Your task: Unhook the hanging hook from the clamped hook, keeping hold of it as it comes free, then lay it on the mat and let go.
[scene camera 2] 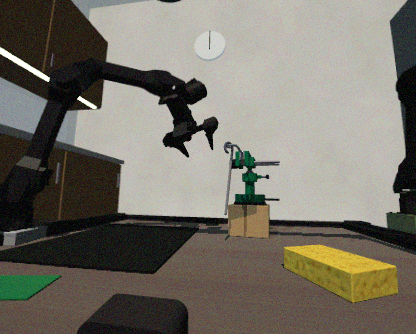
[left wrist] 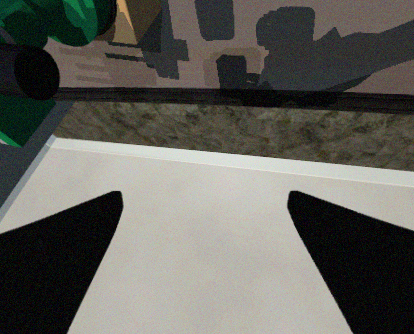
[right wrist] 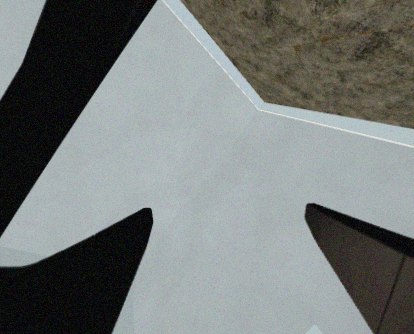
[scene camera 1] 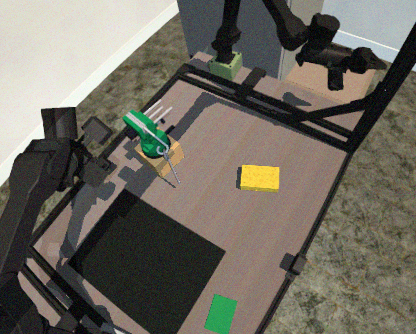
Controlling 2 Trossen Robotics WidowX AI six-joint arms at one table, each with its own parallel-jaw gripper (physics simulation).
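Places are measured from the left arm's base along level axes (x left, y back, z up), in millimetres.
Pixels of known places: left gripper, fingertip midpoint: (scene camera 2: pixel 200 153) (left wrist: pixel 206 199); right gripper, fingertip midpoint: (right wrist: pixel 228 212) (scene camera 1: pixel 378 66); left arm's base, link origin: (scene camera 2: pixel 11 228); right arm's base, link origin: (scene camera 1: pixel 225 57).
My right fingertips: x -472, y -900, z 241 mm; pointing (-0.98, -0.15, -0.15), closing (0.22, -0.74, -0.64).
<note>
For each thing: its top centre in the pictures, then the offset to it from my right fingertips. "spot": a spot on its surface instead. Level surfaces: height alone.
- thin grey rod, top centre: (scene camera 1: pixel 164 154) (scene camera 2: pixel 226 140) dx +460, dy +415, dz -23 mm
- clamped hook, surface spot: (scene camera 2: pixel 237 147) spot: dx +482, dy +381, dz -33 mm
- green vise, top centre: (scene camera 1: pixel 143 112) (scene camera 2: pixel 254 152) dx +577, dy +307, dz -24 mm
- black mat, surface height: dz -262 mm
- wooden block, top centre: (scene camera 2: pixel 249 204) (scene camera 1: pixel 156 145) dx +582, dy +320, dz -182 mm
- yellow sponge, top centre: (scene camera 2: pixel 332 255) (scene camera 1: pixel 259 176) dx +244, dy +301, dz -235 mm
- green card, top centre: (scene camera 2: pixel 4 285) (scene camera 1: pixel 220 314) dx +230, dy +711, dz -265 mm
The hanging hook, a thin grey rod (scene camera 1: pixel 172 167) (scene camera 2: pixel 228 187), hangs steeply down from the clamped hook (scene camera 2: pixel 237 147), whose end sticks out of the green vise (scene camera 1: pixel 155 143) (scene camera 2: pixel 249 186) (left wrist: pixel 22 20). The black mat (scene camera 1: pixel 150 260) (scene camera 2: pixel 115 250) lies flat on the table. My left gripper (scene camera 1: pixel 111 150) (scene camera 2: pixel 200 152) (left wrist: pixel 206 199) is open and empty. It is in the air to the left of the vise and above the hooks' height in scene camera 2, apart from both hooks. My right gripper (scene camera 1: pixel 360 77) (right wrist: pixel 228 212) is open and empty, high at the back right in scene camera 1.
The vise stands on a wooden block (scene camera 1: pixel 162 166) (scene camera 2: pixel 257 221). A yellow sponge (scene camera 1: pixel 260 177) (scene camera 2: pixel 340 272) lies on the table to the right. A green card (scene camera 1: pixel 221 314) (scene camera 2: pixel 25 287) lies near the mat. Black frame bars (scene camera 1: pixel 320 199) run along the table edges.
</note>
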